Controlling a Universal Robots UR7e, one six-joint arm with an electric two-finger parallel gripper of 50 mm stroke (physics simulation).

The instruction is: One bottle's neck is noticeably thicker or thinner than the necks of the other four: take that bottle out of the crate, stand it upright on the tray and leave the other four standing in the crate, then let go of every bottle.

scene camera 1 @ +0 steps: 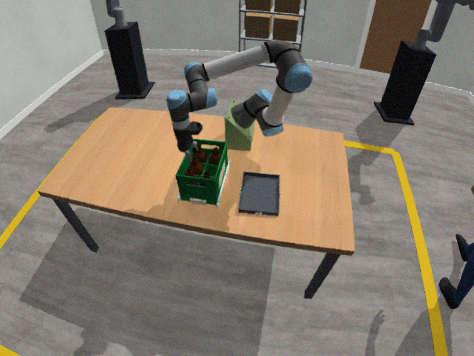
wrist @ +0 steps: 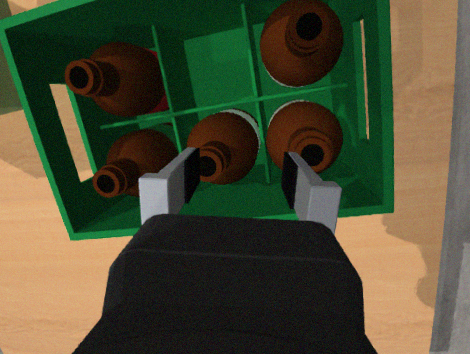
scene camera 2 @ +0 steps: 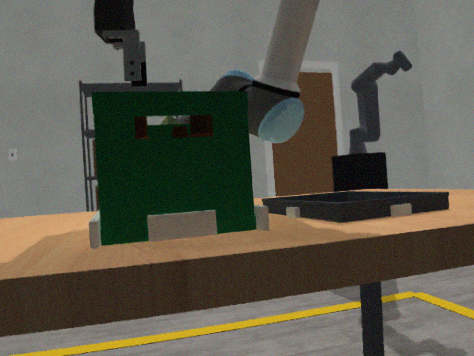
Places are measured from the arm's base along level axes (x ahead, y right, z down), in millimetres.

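Pixels of known places: gripper, fingertip midpoint: [scene camera 1: 192, 156] [wrist: 240, 167] [scene camera 2: 136, 83]; arm's base, link origin: [scene camera 1: 240, 117].
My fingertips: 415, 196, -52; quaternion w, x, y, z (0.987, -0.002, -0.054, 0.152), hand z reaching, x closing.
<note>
For each thing: its top centre in the pictures, then the offset to it from my fingertips, as dx, dy, dz. Level surfaces: height alone.
- green crate, top centre: [wrist: 188, 113] [scene camera 2: 160, 112] [scene camera 1: 202, 157] -33, -39, +34
- bottle, top centre: [wrist: 78, 77] [scene camera 2: 179, 127] [scene camera 1: 215, 148] -116, -90, +47
- dark tray, top centre: [scene camera 2: 344, 195] [scene camera 1: 260, 191] +26, -325, +184
- wooden table, surface height: dz +210
The green crate [scene camera 1: 200, 190] [scene camera 2: 175, 170] [wrist: 384, 150] stands on the table with five brown bottles. In the wrist view, one bottle [wrist: 125, 82] is upper left, one [wrist: 145, 150] lower left, one [wrist: 235, 140] lower middle, one [wrist: 280, 55] upper right and one [wrist: 295, 125] lower right. The upper-middle compartment is empty. The upper-right mouth looks widest, but its body looks larger too; I cannot tell its neck thickness for sure. My gripper [scene camera 1: 192, 150] [scene camera 2: 139, 82] [wrist: 240, 167] is open and empty above the crate, near the lower-middle bottle. The dark tray [scene camera 1: 260, 194] [scene camera 2: 350, 212] holds no bottle.
The tray lies to the right of the crate on the wooden table [scene camera 1: 125, 150]. Pale blocks [scene camera 2: 182, 226] sit at the crate's foot. The crate's walls and thin dividers rise around the bottles. The green arm mount [scene camera 1: 239, 135] stands behind the crate.
</note>
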